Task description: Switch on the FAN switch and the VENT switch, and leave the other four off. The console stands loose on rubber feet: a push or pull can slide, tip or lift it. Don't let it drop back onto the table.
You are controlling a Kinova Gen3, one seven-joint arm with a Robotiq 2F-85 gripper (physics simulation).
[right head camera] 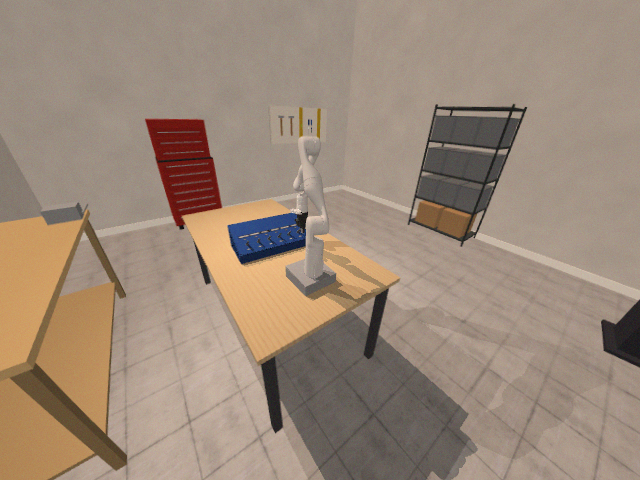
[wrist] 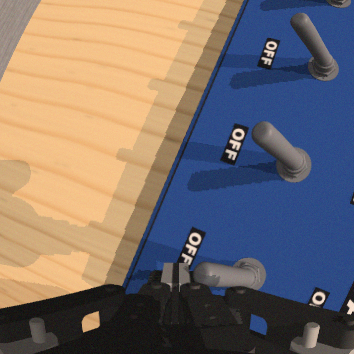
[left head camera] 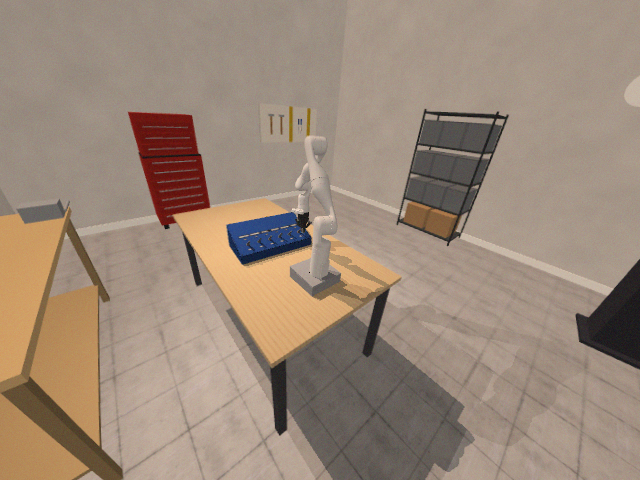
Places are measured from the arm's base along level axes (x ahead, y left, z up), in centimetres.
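Where they show: gripper, between the fingertips: (right head camera: 302, 233) (wrist: 175, 278) (left head camera: 303, 233); arm's base, origin of its link: (right head camera: 312, 272) (left head camera: 317, 272).
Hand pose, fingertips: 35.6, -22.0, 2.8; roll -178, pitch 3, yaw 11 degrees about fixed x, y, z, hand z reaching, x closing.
Things, the pixels of their top centre, and the offset from my fingertips, as dx, dy, dz. Level surfaces: height alone.
- FAN switch, centre of its top: (wrist: 232, 287) +2.6, +1.1, +3.4
- HORN switch, centre of its top: (wrist: 292, 142) +4.0, +8.2, +3.4
- VENT switch, centre of its top: (wrist: 325, 27) +5.4, +15.3, +3.4
- wooden table, height of its surface: dz -9.3
The blue console (left head camera: 258, 226) (right head camera: 258, 225) (wrist: 220, 210) sits on the table, with its row of grey levers facing the arm's base. In the wrist view the nearest lever, the FAN switch (wrist: 225, 274), leans toward its OFF label. The HORN switch (wrist: 280, 147) and the VENT switch (wrist: 315, 45) beyond it also lean to OFF. My gripper (wrist: 175, 278) (left head camera: 303, 229) (right head camera: 302, 230) is shut and empty. Its fingertips are at the OFF side of the FAN lever's tip, very close to it; whether they touch is unclear. The name labels are mostly out of view.
The wooden table (left head camera: 289, 315) (right head camera: 279, 310) (wrist: 75, 125) carries the console and the arm's grey base (left head camera: 315, 284) (right head camera: 310, 284). A second wooden bench (left head camera: 31, 258) (right head camera: 31, 268) stands at the left.
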